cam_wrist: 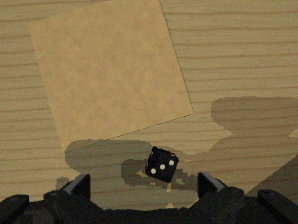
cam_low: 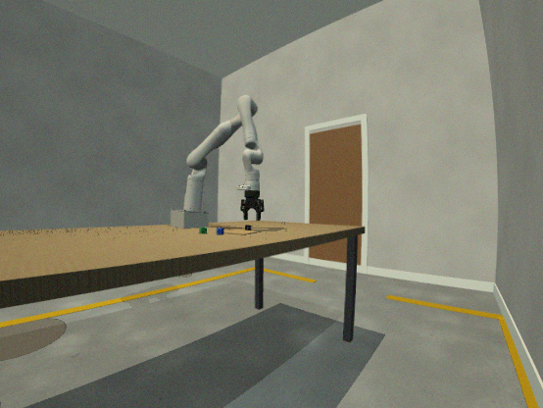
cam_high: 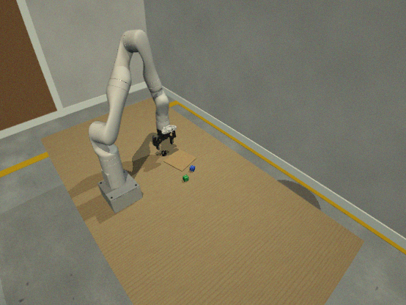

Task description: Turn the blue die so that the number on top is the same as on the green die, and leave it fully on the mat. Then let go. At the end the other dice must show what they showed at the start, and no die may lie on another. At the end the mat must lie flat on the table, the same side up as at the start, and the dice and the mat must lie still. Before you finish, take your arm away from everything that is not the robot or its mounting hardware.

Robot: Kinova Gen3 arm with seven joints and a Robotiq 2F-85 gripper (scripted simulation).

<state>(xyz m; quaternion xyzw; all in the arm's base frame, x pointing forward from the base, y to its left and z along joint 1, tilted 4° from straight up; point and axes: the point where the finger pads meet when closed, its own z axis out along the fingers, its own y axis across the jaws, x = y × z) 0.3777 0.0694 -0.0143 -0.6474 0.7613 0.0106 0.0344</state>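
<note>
The black die lies 40 mm below my hand, 20 mm behind it and 10 mm to the right of it. The rest, counted from my hand: blue die (220 mm to the right, 40 mm below, 10 mm ahead); green die (250 mm to the right, 70 mm behind, 40 mm below); tan mat (110 mm to the right, 50 mm below, 20 mm ahead).
</note>
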